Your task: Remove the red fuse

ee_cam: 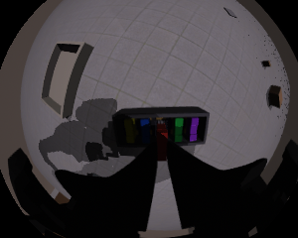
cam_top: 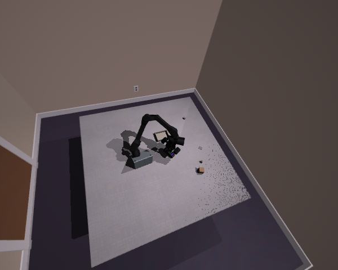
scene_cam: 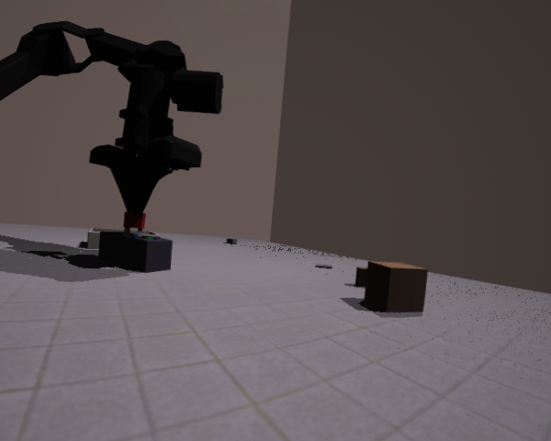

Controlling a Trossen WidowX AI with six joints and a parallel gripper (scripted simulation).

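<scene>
My gripper tip is 2 cm past the beige tray, 20 cm to the right of it and 7 cm above it. Also, from my gripper tip: brown cube: 25 cm ahead, 23 cm to the right, 5 cm below.
</scene>
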